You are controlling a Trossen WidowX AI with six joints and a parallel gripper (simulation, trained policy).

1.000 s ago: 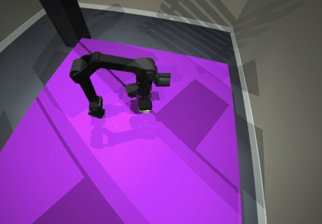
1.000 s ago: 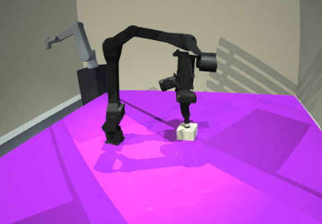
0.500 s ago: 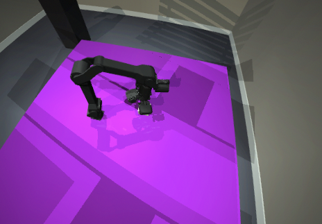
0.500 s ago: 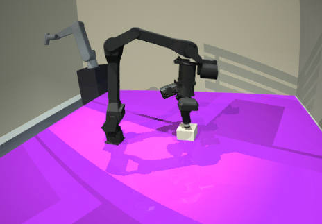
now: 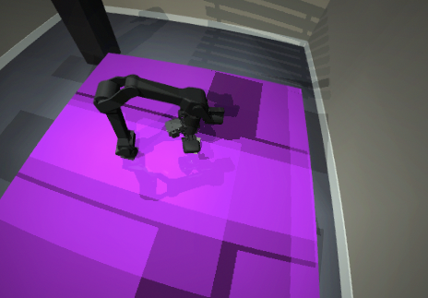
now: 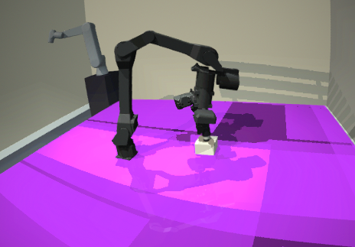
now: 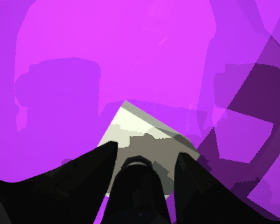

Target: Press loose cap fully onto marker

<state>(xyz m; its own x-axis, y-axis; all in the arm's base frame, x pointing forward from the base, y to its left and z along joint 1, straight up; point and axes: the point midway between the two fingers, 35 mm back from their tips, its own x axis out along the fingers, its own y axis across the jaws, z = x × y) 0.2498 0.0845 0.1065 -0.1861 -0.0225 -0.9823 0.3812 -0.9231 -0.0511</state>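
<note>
My gripper tip is now 20 mm short of the black cap, 10 mm to the right of it and 10 mm below it. Round my gripper tip: white holder block 20 mm ahead, 10 mm to the left, 50 mm below.
</note>
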